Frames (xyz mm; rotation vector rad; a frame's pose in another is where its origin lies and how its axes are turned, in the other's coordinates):
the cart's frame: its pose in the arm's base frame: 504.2 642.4 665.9 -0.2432 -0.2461 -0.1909
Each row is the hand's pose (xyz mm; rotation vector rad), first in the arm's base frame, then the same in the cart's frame.
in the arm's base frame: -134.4 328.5 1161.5 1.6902 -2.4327 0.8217
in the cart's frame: -428.7 -542.6 523.1 1.9957 -2.3055 0.3142
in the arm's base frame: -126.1 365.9 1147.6 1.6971 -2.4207 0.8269
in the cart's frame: -430.3 -502.2 518.0 2.0039 -2.2943 0.3207
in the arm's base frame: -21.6 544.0 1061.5 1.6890 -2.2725 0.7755
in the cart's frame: -381.3 -291.6 460.6 2.0053 -2.1271 0.3085
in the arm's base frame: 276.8 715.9 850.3 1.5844 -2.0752 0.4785
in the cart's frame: -179.6 -18.4 241.9 1.8871 -1.8603 0.0873
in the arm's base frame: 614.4 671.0 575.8 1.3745 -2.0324 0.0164
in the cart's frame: 76.8 70.3 -101.2 1.6294 -1.7365 -0.3105
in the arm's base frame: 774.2 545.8 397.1 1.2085 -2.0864 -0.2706
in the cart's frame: 201.6 23.6 -336.6 1.4284 -1.7498 -0.5669
